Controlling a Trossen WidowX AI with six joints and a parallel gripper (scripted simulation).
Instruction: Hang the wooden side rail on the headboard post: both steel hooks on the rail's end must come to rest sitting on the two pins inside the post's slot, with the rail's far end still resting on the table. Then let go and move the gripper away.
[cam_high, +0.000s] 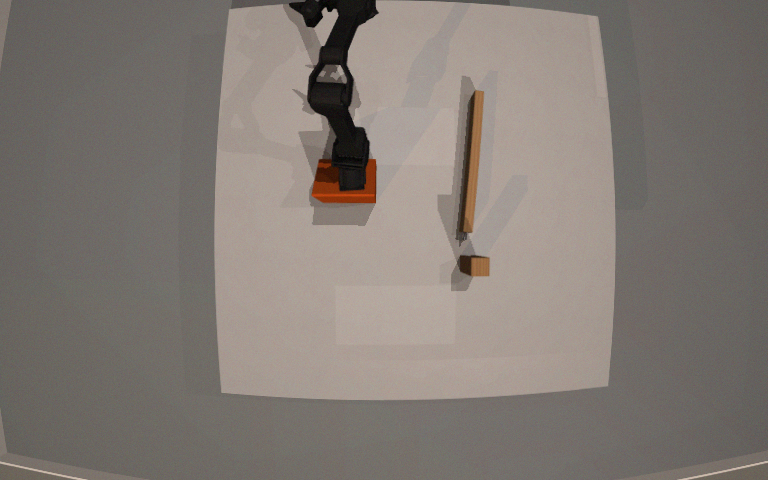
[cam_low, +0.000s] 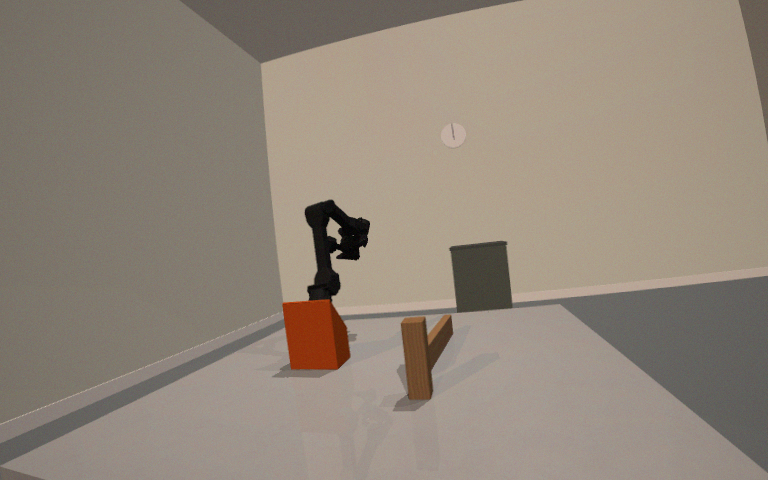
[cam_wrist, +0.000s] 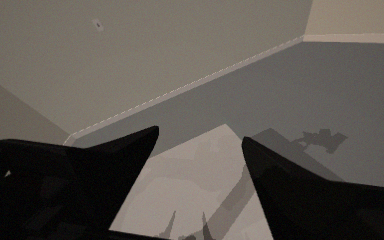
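Right now the headboard post is 430 mm ahead of my gripper tip, 720 mm to the right of it and 250 mm below it.
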